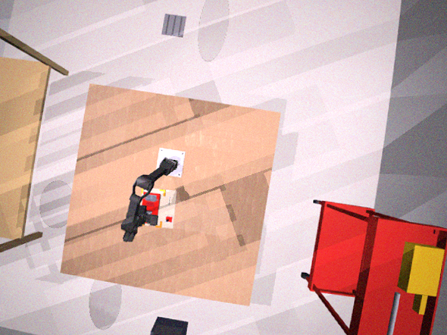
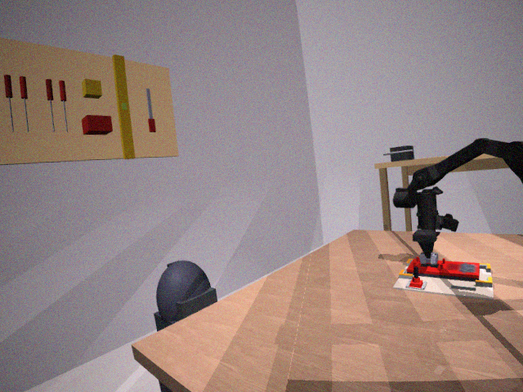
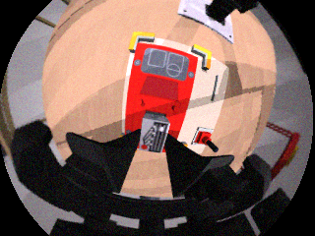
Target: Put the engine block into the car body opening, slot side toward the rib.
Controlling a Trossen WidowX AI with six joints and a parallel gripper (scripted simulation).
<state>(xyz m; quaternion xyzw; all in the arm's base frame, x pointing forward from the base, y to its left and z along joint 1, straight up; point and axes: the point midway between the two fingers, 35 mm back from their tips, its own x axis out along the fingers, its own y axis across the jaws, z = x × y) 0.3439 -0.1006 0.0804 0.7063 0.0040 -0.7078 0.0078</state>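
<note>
The engine block lies 1 cm below my gripper tip.
</note>
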